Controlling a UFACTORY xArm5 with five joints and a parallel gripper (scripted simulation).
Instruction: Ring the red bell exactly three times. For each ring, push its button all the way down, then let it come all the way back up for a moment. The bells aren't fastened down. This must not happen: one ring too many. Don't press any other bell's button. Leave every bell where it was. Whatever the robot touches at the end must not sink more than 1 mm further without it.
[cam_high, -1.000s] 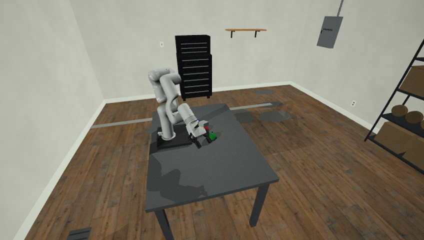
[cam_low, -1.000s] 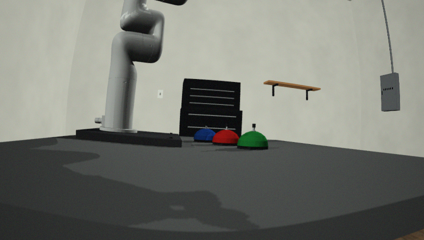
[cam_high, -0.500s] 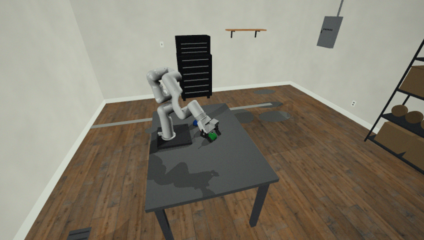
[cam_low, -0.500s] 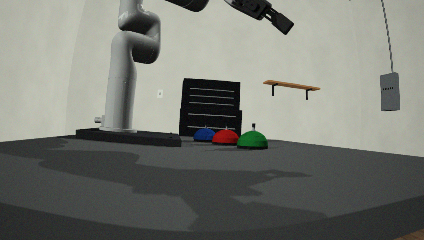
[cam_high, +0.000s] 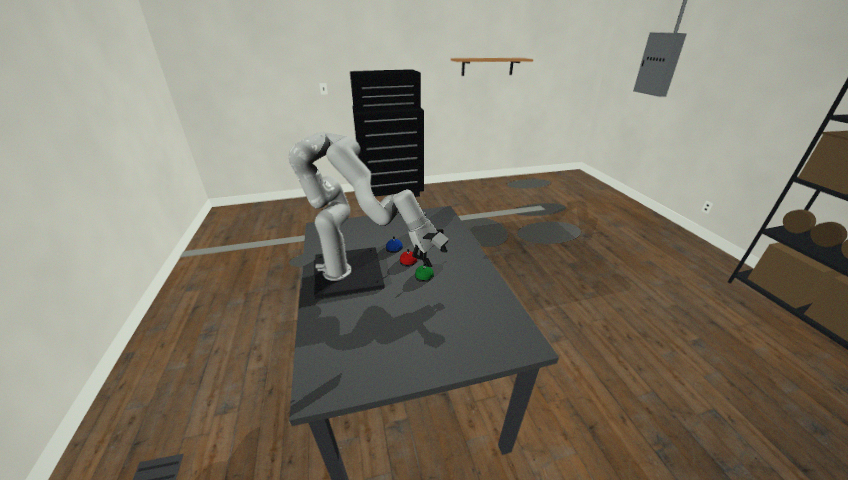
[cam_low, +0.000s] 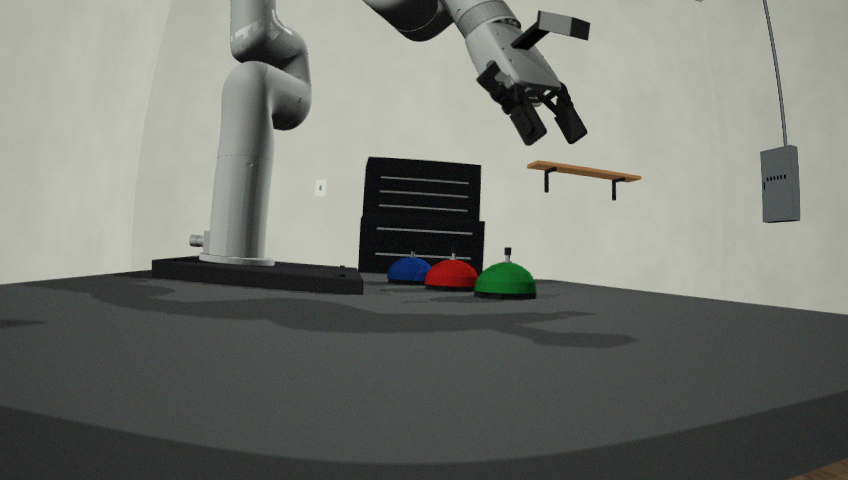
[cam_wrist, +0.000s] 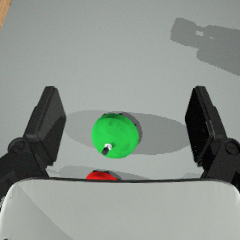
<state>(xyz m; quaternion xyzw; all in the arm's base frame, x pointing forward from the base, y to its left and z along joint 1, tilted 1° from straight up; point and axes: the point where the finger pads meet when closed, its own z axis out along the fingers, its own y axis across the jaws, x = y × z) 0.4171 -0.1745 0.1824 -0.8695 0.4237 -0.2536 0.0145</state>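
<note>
Now: the red bell 90 mm behind my hand, 260 mm to the left of it and 160 mm below it. Also, from my hand: blue bell (160 mm behind, 380 mm to the left, 160 mm below); then green bell (30 mm behind, 140 mm to the left, 160 mm below).
</note>
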